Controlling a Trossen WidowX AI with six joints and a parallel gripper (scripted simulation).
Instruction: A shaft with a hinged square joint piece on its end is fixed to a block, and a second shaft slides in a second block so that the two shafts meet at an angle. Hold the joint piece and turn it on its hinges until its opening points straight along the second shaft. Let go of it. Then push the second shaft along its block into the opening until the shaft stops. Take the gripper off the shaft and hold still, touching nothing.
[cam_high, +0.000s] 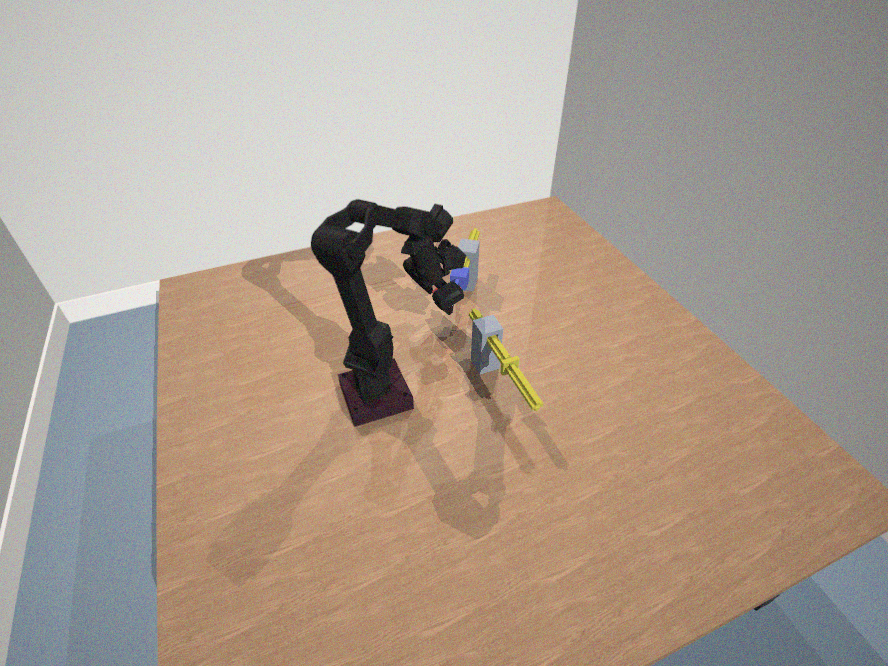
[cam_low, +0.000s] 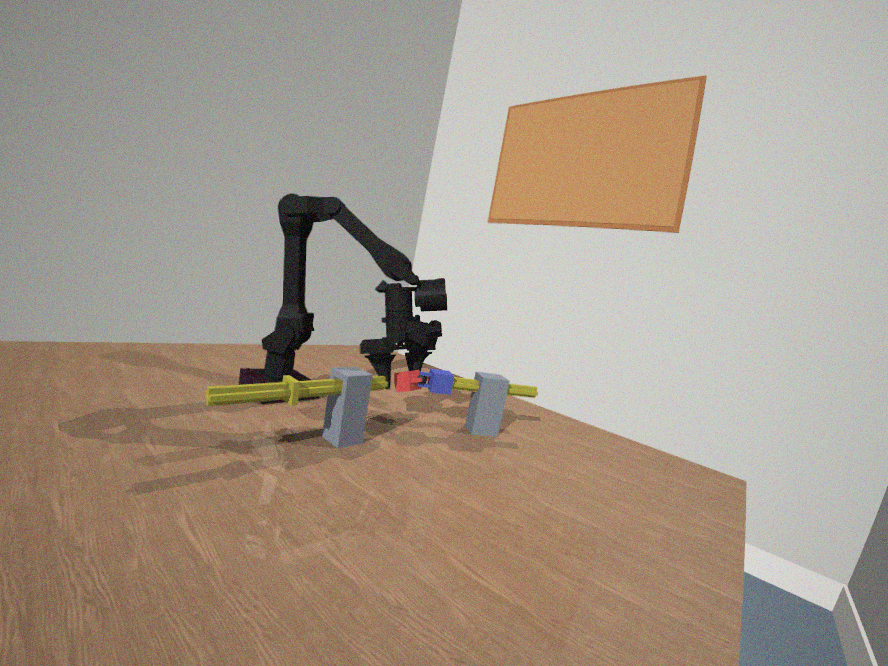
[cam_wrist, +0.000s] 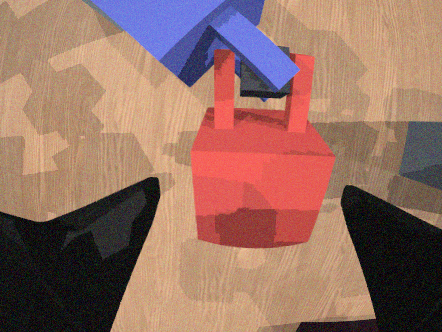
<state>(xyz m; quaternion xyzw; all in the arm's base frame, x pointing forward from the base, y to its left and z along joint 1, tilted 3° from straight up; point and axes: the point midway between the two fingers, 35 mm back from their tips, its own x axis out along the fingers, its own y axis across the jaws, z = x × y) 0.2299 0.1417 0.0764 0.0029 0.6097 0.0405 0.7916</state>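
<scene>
The red joint piece lies 20 mm ahead of my gripper tip and 20 mm above it.
</scene>
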